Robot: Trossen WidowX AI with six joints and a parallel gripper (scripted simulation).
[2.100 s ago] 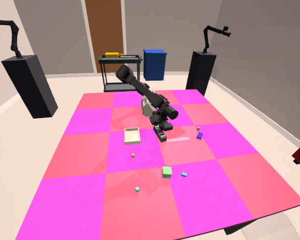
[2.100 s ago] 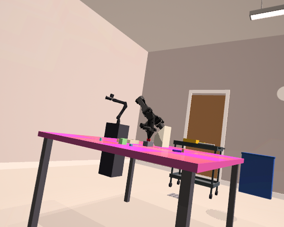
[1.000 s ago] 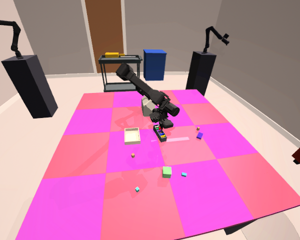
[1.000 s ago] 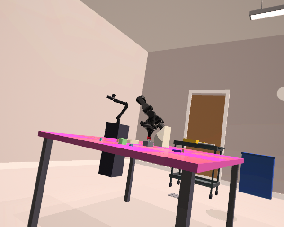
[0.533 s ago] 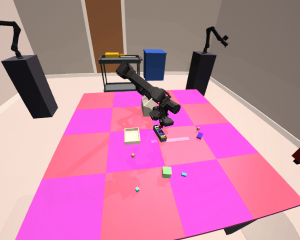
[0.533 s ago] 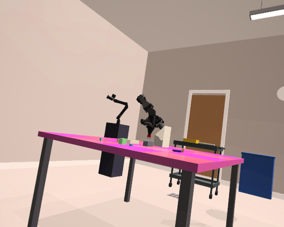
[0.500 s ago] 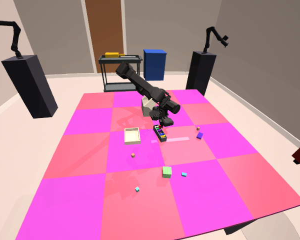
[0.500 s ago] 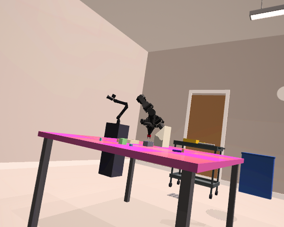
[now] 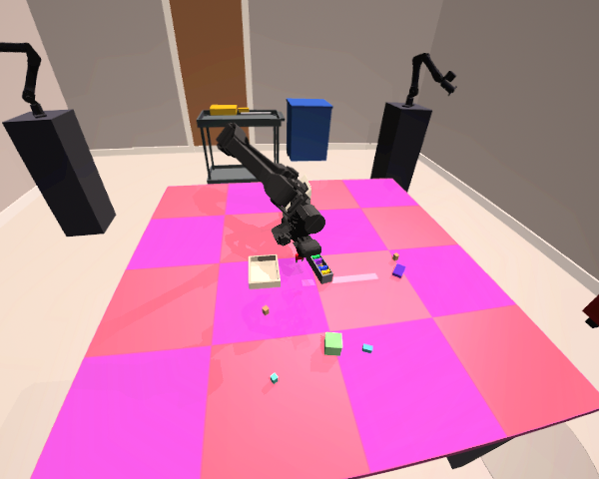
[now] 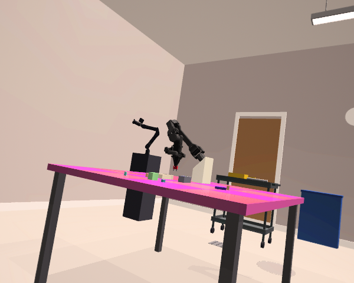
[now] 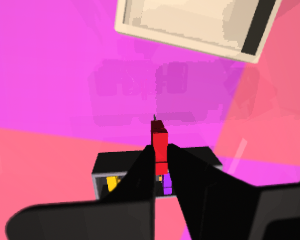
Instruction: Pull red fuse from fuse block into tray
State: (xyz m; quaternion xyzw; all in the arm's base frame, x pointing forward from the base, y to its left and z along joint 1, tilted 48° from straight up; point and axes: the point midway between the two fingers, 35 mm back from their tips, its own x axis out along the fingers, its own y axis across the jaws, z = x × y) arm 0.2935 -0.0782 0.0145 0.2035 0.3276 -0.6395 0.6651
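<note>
The tray is 3 cm behind my gripper tip, 12 cm to the right of it and 9 cm below it. Also, from my gripper tip: purple fuse 3 cm behind, 7 cm to the left, 7 cm below; then blue fuse 1 cm ahead, 8 cm to the left, 7 cm below; then red fuse 1 cm below.
</note>
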